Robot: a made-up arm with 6 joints. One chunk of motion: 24 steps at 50 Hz.
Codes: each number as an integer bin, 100 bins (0 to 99) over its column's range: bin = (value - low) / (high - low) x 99, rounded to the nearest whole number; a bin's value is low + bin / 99 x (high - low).
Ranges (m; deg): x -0.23..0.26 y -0.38..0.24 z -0.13..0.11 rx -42..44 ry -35..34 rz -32..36
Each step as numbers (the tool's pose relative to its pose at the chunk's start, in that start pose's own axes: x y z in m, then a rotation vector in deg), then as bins.
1 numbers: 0.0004 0.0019 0.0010 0.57 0.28 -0.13
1 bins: 47 61 54 49 51 46
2 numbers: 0.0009 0.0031 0.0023 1.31 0.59 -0.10
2 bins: 47 61 55 50 51 46
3 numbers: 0.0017 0.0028 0.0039 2.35 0.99 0.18
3 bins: 47 61 55 51 52 47
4 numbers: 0.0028 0.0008 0.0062 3.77 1.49 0.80
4 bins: 47 61 56 53 52 48
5 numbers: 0.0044 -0.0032 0.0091 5.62 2.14 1.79
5 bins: 47 60 57 55 53 49
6 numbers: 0.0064 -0.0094 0.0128 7.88 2.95 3.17
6 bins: 48 59 59 57 54 51
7 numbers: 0.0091 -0.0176 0.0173 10.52 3.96 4.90
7 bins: 48 58 61 60 56 54
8 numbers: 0.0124 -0.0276 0.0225 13.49 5.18 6.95
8 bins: 49 56 63 64 58 57
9 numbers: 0.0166 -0.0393 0.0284 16.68 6.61 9.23
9 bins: 50 54 65 68 60 60
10 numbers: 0.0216 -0.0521 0.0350 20.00 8.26 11.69
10 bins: 51 52 68 71 62 64
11 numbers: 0.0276 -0.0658 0.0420 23.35 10.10 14.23
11 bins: 52 50 71 75 65 67
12 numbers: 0.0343 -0.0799 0.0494 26.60 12.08 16.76
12 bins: 53 48 74 79 68 71
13 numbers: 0.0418 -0.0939 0.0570 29.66 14.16 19.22
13 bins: 55 46 77 82 71 75
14 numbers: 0.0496 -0.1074 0.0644 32.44 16.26 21.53
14 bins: 56 44 80 86 74 78
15 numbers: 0.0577 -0.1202 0.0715 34.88 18.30 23.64
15 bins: 58 41 83 89 76 81
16 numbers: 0.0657 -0.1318 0.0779 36.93 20.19 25.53
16 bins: 60 40 86 91 79 84
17 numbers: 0.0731 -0.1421 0.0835 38.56 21.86 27.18
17 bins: 61 38 88 93 82 86
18 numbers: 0.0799 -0.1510 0.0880 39.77 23.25 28.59
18 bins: 63 37 90 94 84 88
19 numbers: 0.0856 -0.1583 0.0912 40.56 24.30 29.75
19 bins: 64 35 91 95 85 90
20 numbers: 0.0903 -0.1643 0.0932 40.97 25.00 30.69
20 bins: 65 34 92 96 86 91
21 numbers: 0.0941 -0.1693 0.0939 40.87 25.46 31.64
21 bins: 65 34 92 95 87 93
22 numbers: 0.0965 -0.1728 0.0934 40.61 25.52 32.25
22 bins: 66 33 92 95 87 94
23 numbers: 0.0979 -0.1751 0.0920 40.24 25.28 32.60
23 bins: 66 33 92 95 86 94
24 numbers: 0.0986 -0.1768 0.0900 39.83 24.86 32.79
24 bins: 66 32 91 94 86 94
